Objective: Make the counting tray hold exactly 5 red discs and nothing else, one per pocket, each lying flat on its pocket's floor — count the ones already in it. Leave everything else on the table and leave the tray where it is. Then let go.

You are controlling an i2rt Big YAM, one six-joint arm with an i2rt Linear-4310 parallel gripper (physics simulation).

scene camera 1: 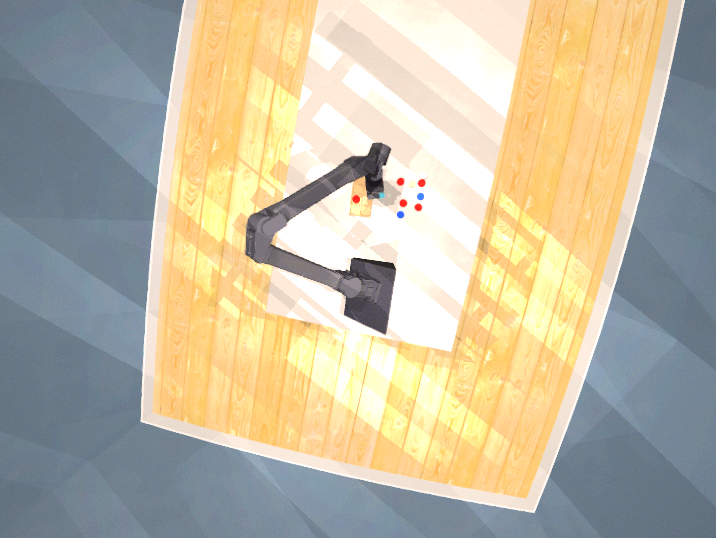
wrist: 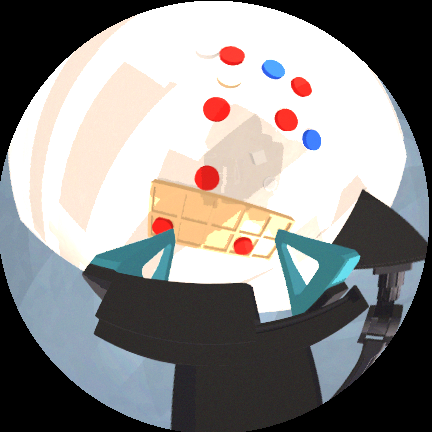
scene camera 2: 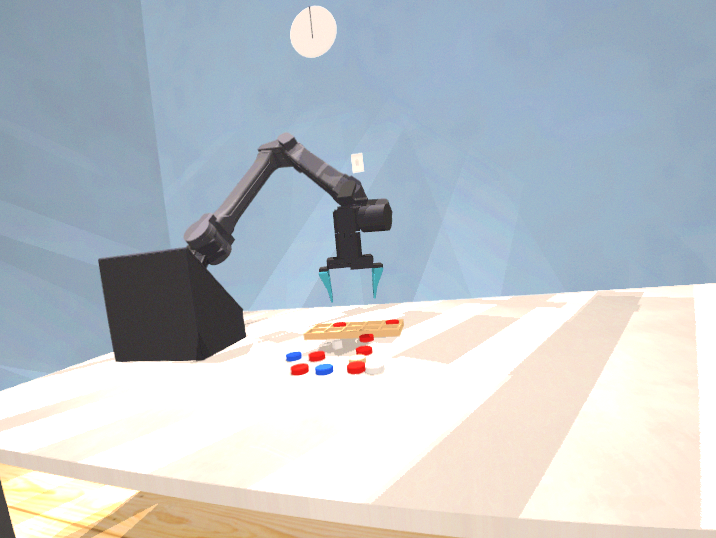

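Observation:
The wooden counting tray (scene camera 1: 363,209) (scene camera 2: 347,333) (wrist: 196,208) has two rows of pockets. Two red discs lie in the row nearer my gripper in the wrist view: one disc (scene camera 2: 392,321) (wrist: 162,226) in the left end pocket, another disc (scene camera 2: 339,324) (wrist: 243,246) in the pocket next to the right end one. A loose red disc (scene camera 2: 366,337) (wrist: 207,178) lies by the tray's long far edge. Other loose red discs are a disc (scene camera 2: 363,350) (wrist: 216,109), a disc (wrist: 232,55), a disc (wrist: 286,120) and a disc (wrist: 301,87). My gripper (scene camera 2: 353,299) (wrist: 226,235) is open and empty above the tray.
Among the loose red discs lie two blue discs (wrist: 273,69) (wrist: 312,140), a cream disc (wrist: 229,81) and a white disc (scene camera 2: 374,367) (wrist: 207,52). A small pale block (scene camera 2: 337,344) (wrist: 258,157) lies between tray and discs. My arm's black base (scene camera 1: 370,306) (scene camera 2: 156,306) stands on the table.

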